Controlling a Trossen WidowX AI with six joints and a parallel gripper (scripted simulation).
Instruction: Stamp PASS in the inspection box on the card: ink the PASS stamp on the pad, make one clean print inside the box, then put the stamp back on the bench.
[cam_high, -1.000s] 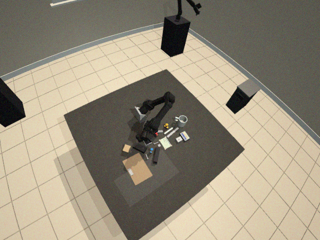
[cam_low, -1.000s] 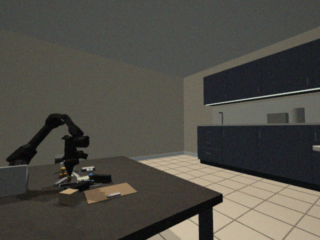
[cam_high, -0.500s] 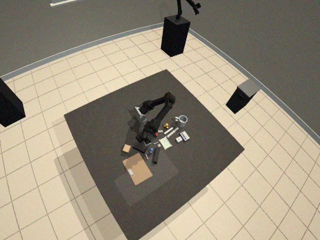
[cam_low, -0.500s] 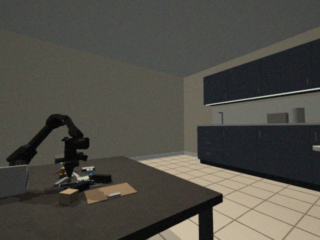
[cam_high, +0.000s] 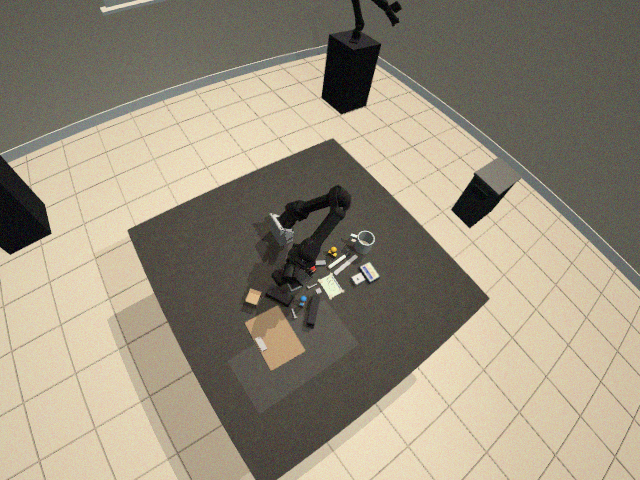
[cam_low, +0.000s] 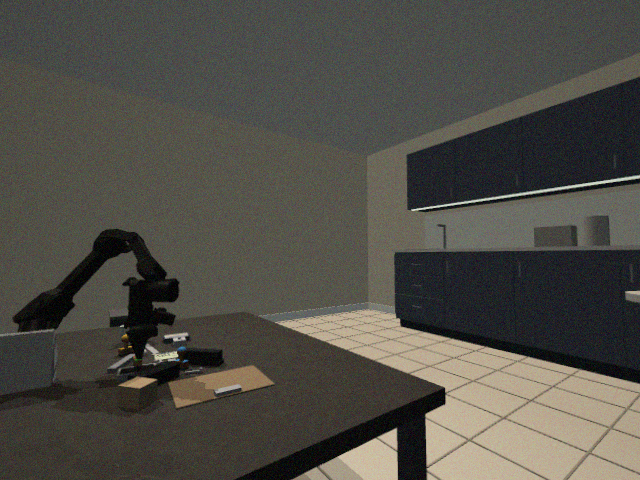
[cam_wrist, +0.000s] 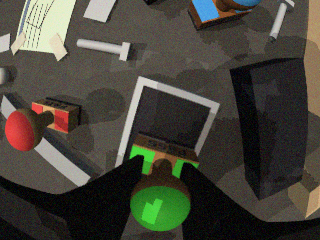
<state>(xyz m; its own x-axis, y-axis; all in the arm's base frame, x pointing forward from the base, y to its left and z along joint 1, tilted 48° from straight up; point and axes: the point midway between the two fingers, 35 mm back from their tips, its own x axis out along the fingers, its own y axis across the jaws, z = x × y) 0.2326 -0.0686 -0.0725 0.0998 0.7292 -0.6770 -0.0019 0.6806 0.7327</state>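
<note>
The ink pad lies 4 cm below my gripper tip. The rest, counted from my gripper tip: red-knobbed stamp (1 cm ahead, 9 cm to the left, 3 cm below); blue-knobbed stamp (11 cm ahead, 2 cm to the right, 3 cm below); green-knobbed stamp (right at my gripper tip).
</note>
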